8 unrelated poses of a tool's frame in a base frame.
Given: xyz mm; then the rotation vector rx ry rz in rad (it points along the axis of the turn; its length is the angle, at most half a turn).
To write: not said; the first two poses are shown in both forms.
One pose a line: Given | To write
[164, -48, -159, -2.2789, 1.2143, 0.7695] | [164, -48, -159, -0.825, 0.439, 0.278, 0.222]
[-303, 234, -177, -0.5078, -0.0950, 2.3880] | [-303, 234, -177, -0.195, -0.037, 0.918, 0.342]
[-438, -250, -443, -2.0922, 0.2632, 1.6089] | [-438, -250, -443, -0.765, 0.096, 0.589, 0.242]
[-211, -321, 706, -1.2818, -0.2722, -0.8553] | [-211, -321, 706, -0.577, -0.123, -0.385, 0.709]
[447, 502, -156, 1.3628, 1.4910, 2.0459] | [447, 502, -156, 0.470, 0.514, 0.705, 0.133]
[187, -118, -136, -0.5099, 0.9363, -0.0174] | [187, -118, -136, -0.243, 0.446, -0.008, 0.861]
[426, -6, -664, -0.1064, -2.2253, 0.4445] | [426, -6, -664, -0.042, -0.888, 0.177, 0.421]
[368, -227, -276, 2.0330, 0.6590, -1.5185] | [368, -227, -276, 0.749, 0.243, -0.560, 0.257]
